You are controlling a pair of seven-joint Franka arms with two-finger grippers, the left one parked.
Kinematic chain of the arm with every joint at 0, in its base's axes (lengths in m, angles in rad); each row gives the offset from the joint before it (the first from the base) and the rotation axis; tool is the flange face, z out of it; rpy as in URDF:
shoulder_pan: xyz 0 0 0.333 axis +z
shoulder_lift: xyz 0 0 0 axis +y
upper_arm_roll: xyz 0 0 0.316 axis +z
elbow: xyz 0.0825 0 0 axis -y
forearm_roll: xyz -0.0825 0 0.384 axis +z
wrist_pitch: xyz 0 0 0 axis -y
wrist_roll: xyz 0.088 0 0 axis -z
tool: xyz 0 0 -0.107 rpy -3.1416 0 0
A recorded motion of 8 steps. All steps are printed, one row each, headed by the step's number.
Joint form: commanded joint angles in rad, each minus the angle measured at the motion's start. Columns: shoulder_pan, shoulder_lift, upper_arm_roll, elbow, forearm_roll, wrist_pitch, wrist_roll.
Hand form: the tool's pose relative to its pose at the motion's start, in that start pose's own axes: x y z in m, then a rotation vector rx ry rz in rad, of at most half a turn. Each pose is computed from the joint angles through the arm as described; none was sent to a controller.
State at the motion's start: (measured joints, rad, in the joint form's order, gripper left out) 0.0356 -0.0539 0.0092 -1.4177 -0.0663 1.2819 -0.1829
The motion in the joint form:
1: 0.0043 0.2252 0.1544 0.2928 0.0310 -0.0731 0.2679
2: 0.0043 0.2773 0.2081 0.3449 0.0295 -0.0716 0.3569
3: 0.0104 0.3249 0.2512 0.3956 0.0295 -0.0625 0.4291
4: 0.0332 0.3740 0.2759 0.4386 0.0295 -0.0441 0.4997
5: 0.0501 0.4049 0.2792 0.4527 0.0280 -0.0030 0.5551
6: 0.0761 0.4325 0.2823 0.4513 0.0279 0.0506 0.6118
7: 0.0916 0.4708 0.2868 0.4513 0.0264 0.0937 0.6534
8: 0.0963 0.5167 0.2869 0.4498 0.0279 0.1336 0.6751
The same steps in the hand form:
1: 0.0644 -0.0707 -0.0110 0.0453 0.0042 0.1032
2: 0.0799 -0.0927 -0.0075 0.0600 0.0062 0.1406
3: 0.0932 -0.1126 -0.0059 0.0799 0.0173 0.1665
4: 0.1082 -0.1338 -0.0003 0.0996 0.0263 0.1933
5: 0.1221 -0.1440 0.0067 0.1131 0.0465 0.2319
6: 0.1364 -0.1618 0.0173 0.1281 0.0657 0.2620
7: 0.1534 -0.1739 0.0352 0.1404 0.0659 0.2868
8: 0.1731 -0.1779 0.0600 0.1518 0.0542 0.3061

